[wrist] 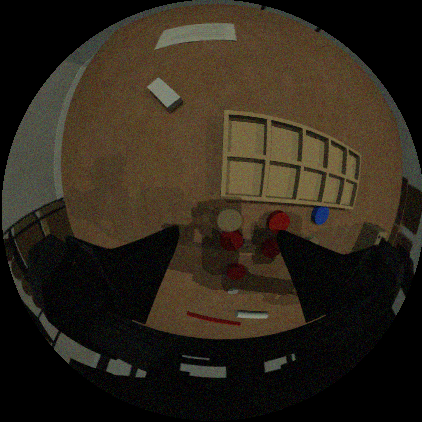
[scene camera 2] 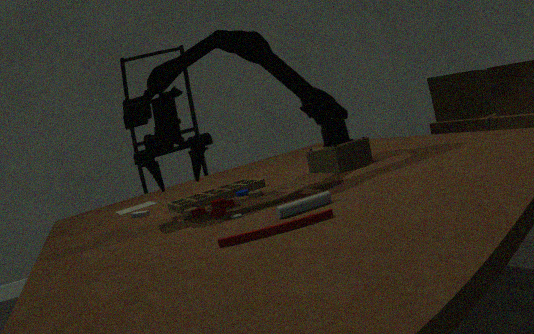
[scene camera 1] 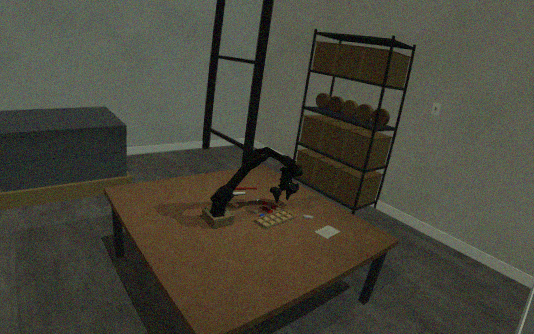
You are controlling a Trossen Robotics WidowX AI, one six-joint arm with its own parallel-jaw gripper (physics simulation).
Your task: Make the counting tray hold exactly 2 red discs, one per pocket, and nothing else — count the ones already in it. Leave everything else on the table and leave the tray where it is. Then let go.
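Observation:
The wooden counting tray [wrist: 224, 150] [scene camera 1: 281, 223] lies flat; its two rows of pockets look empty in the wrist view. Several red discs lie outside it on the table: one [wrist: 279, 221] close to its long edge, one [wrist: 231, 240] touching or overlapping a cream disc [wrist: 229, 220] in the picture, one [wrist: 270, 248] by the right fingertip, and one [wrist: 236, 272] farther off. A blue disc [wrist: 320, 215] [scene camera 2: 242, 192] lies just outside the tray's edge. My gripper [wrist: 229, 233] [scene camera 1: 283, 199] [scene camera 2: 180, 185] is open and empty, above the table and the discs beside the tray.
A white block [wrist: 165, 93] [scene camera 1: 308, 217] and a pale sheet [wrist: 197, 34] [scene camera 1: 327, 231] lie past the tray's end. A red bar [wrist: 213, 318] [scene camera 2: 275, 228], a white cylinder [wrist: 252, 315] [scene camera 2: 304, 205] and a small white piece [wrist: 233, 291] lie on the discs' side.

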